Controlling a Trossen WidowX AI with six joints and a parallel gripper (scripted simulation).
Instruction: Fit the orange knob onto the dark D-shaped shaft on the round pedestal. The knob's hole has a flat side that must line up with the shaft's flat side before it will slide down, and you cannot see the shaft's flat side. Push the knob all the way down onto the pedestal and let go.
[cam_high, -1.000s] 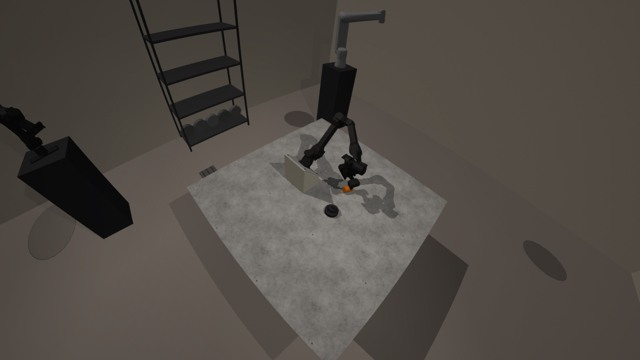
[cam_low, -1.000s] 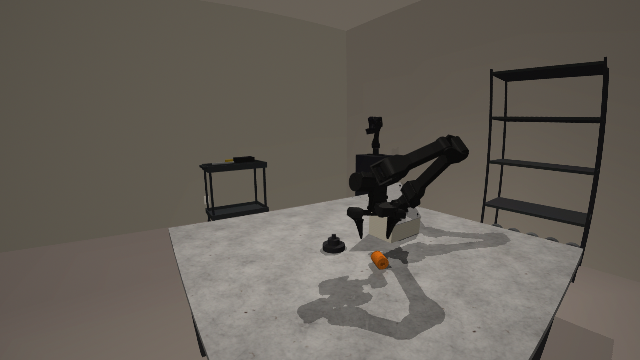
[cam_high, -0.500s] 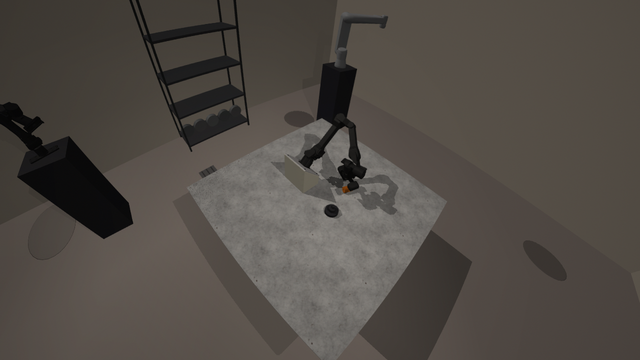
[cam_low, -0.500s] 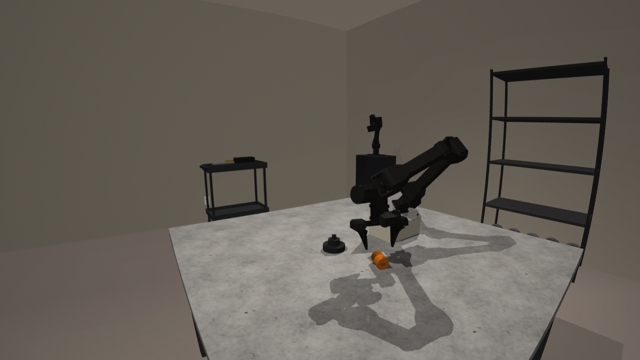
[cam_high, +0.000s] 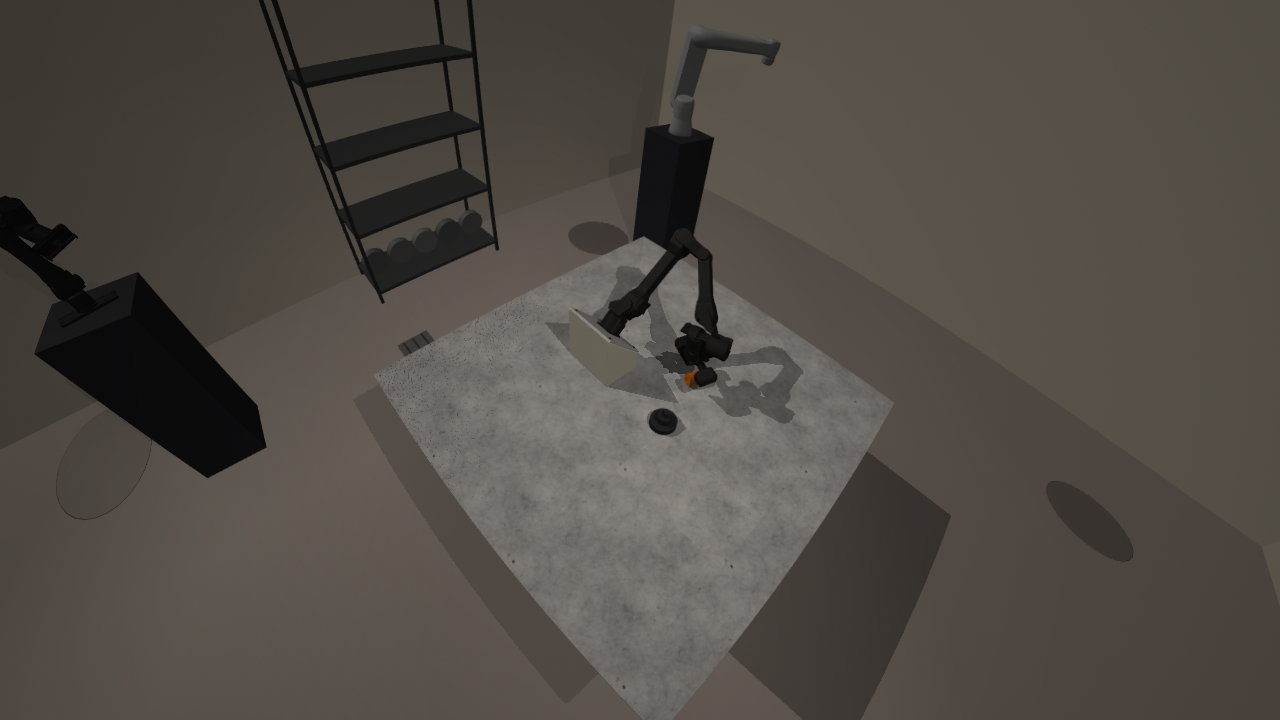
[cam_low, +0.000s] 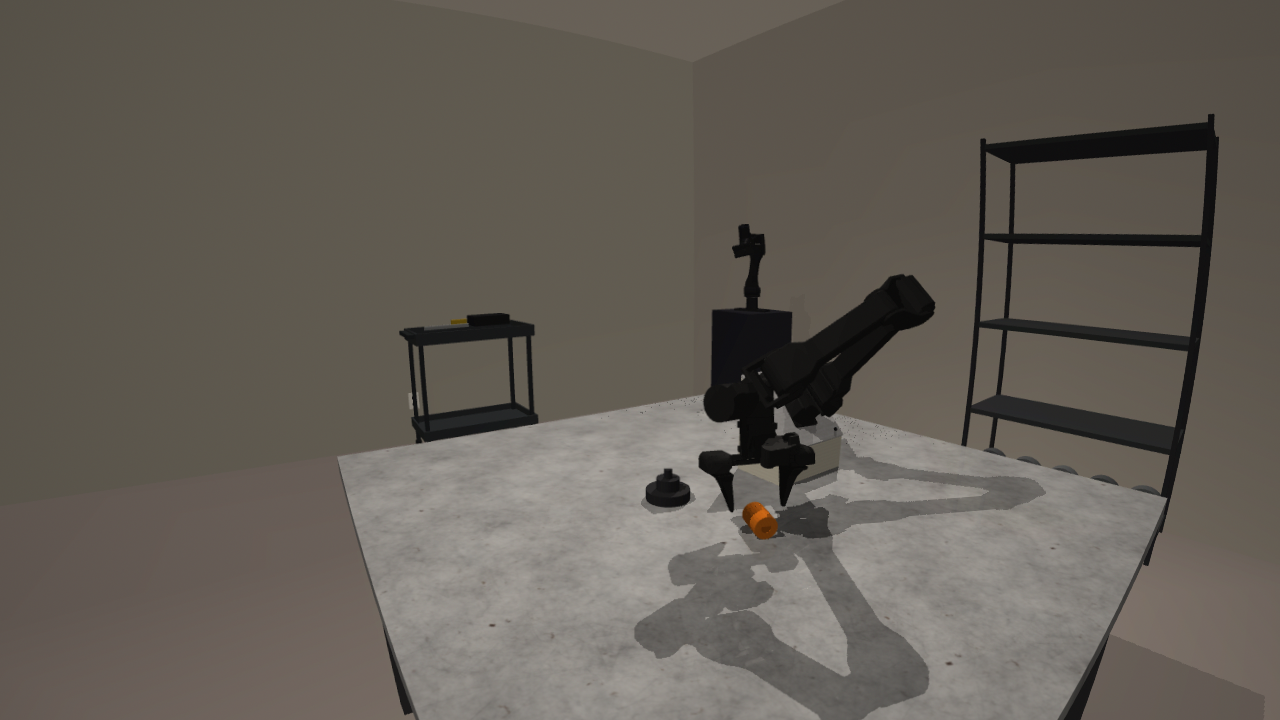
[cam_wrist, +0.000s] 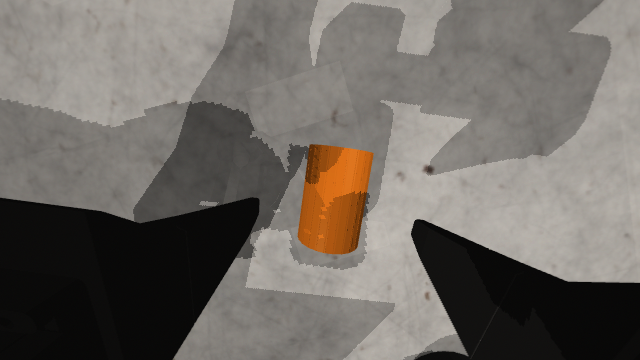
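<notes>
Now: the orange knob 20 mm below my gripper tip and 10 mm to the left of it. Also, from my gripper tip: dark round pedestal (190 mm to the right, 60 mm ahead, 10 mm below).
</notes>
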